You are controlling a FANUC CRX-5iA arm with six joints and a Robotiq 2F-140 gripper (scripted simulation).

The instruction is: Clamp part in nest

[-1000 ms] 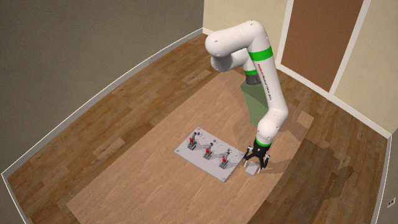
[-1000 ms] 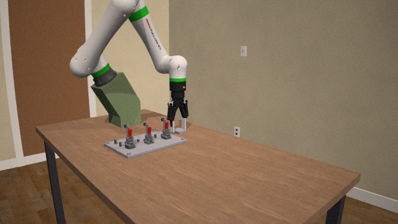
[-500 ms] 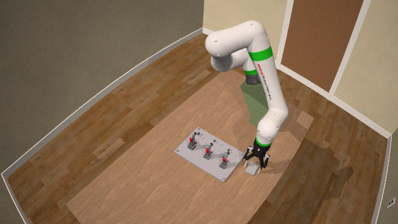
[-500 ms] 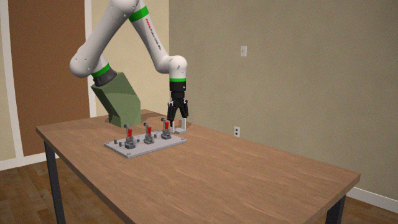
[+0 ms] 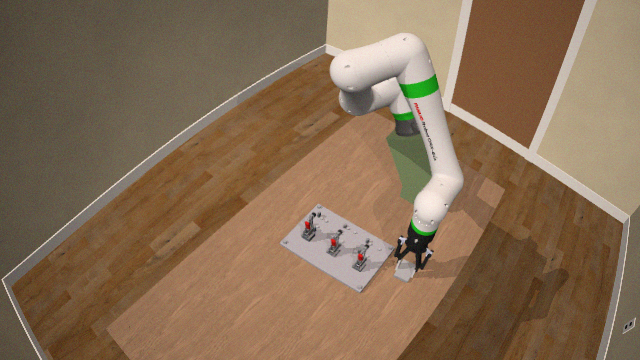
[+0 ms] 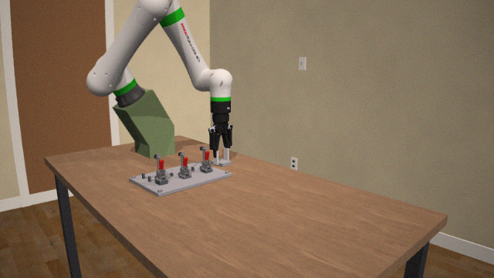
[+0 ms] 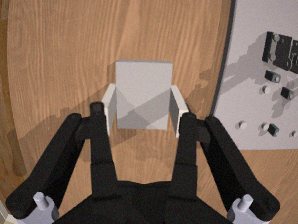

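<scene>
Right now my hand is 3 cm above the light grey part. Round my hand: grey fixture plate (9 cm ahead, 25 cm to the right, 3 cm below); toggle clamp (10 cm ahead, 14 cm to the right, 3 cm above).
</scene>
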